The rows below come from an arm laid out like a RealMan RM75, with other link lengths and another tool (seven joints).
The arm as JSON. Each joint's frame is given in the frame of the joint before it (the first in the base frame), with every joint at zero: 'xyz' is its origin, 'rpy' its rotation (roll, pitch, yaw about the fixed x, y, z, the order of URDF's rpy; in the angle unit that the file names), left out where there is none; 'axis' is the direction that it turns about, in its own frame. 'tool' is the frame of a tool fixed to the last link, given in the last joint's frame.
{
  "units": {
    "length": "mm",
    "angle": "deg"
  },
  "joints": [
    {
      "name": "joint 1",
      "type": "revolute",
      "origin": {
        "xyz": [
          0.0,
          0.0,
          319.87
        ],
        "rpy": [
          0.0,
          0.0,
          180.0
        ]
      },
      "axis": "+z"
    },
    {
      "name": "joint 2",
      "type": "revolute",
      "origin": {
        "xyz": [
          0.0,
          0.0,
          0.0
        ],
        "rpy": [
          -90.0,
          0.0,
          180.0
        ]
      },
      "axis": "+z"
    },
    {
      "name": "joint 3",
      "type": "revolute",
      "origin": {
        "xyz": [
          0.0,
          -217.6,
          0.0
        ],
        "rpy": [
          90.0,
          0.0,
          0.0
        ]
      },
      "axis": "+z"
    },
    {
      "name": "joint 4",
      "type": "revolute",
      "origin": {
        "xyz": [
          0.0,
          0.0,
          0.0
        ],
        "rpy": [
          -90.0,
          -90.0,
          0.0
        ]
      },
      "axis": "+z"
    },
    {
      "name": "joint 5",
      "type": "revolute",
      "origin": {
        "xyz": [
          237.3,
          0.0,
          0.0
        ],
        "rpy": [
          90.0,
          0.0,
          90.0
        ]
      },
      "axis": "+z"
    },
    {
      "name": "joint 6",
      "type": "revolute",
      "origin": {
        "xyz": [
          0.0,
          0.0,
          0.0
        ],
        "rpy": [
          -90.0,
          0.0,
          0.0
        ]
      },
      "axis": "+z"
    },
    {
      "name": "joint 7",
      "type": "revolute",
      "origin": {
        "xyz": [
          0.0,
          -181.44,
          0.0
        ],
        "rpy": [
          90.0,
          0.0,
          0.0
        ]
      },
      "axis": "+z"
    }
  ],
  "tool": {
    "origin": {
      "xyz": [
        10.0,
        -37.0,
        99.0
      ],
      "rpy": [
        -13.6,
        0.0,
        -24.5
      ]
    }
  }
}
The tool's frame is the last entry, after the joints.
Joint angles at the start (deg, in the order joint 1, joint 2, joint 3, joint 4, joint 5, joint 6, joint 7):
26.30, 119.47, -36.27, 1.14, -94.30, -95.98, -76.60
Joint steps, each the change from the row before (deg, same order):
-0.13, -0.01, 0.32, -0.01, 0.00, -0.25, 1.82
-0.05, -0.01, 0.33, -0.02, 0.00, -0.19, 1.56
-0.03, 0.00, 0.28, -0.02, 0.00, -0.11, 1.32
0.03, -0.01, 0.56, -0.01, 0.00, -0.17, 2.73
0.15, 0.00, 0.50, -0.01, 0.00, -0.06, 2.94
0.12, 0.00, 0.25, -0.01, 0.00, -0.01, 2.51
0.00, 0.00, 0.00, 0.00, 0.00, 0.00, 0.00
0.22, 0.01, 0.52, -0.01, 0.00, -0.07, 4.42
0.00, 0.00, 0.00, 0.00, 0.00, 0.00, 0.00
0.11, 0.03, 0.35, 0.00, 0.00, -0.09, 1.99
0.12, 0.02, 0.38, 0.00, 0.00, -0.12, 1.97
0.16, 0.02, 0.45, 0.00, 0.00, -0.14, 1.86
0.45, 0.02, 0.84, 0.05, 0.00, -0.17, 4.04
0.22, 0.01, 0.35, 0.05, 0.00, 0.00, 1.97
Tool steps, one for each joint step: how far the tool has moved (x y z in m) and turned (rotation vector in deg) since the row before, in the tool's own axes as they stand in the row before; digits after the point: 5 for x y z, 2 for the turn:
0.00250, 0.00043, -0.00086, 0.09, -0.03, 1.88
0.00253, 0.00026, -0.00046, 0.10, 0.00, 1.57
0.00209, 0.00033, -0.00023, 0.06, -0.01, 1.32
0.00428, 0.00057, -0.00005, 0.15, -0.08, 2.69
0.00416, 0.00051, 0.00070, 0.15, -0.25, 2.82
0.00266, 0.00054, 0.00067, 0.10, -0.39, 2.39
0.00000, 0.00000, 0.00000, 0.00, 0.00, 0.00
0.00493, 0.00055, 0.00112, 0.26, -0.64, 4.22
0.00000, 0.00000, 0.00000, 0.00, 0.00, 0.00
0.00256, -0.00030, 0.00047, 0.22, -0.20, 1.93
0.00270, -0.00054, 0.00040, 0.27, -0.18, 1.89
0.00293, -0.00097, 0.00048, 0.33, -0.12, 1.77
0.00572, -0.00184, 0.00171, 0.64, -0.46, 3.80
0.00244, -0.00056, 0.00101, 0.23, -0.28, 1.87

